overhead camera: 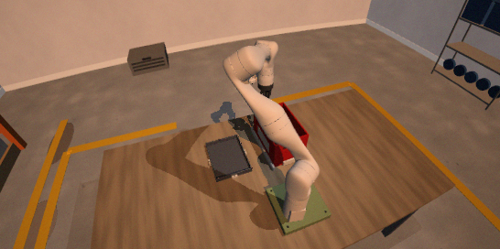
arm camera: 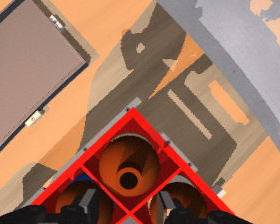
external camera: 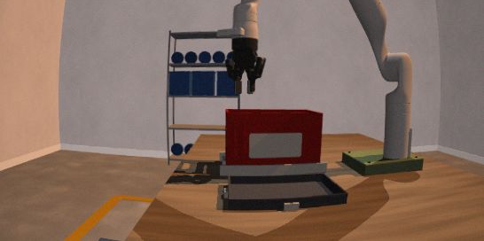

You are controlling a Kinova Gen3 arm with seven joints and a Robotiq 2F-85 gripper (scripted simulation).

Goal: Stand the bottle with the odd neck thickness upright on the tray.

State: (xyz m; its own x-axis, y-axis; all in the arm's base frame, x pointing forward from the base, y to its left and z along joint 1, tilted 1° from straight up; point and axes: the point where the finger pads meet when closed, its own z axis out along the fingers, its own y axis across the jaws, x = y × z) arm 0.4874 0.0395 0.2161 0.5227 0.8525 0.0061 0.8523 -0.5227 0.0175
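Right now my hand is 7 cm past the red crate, 6 cm to the left of it and 16 cm above it. The rest, counted from my hand: dark tray (13 cm behind, 22 cm to the left, 23 cm below).
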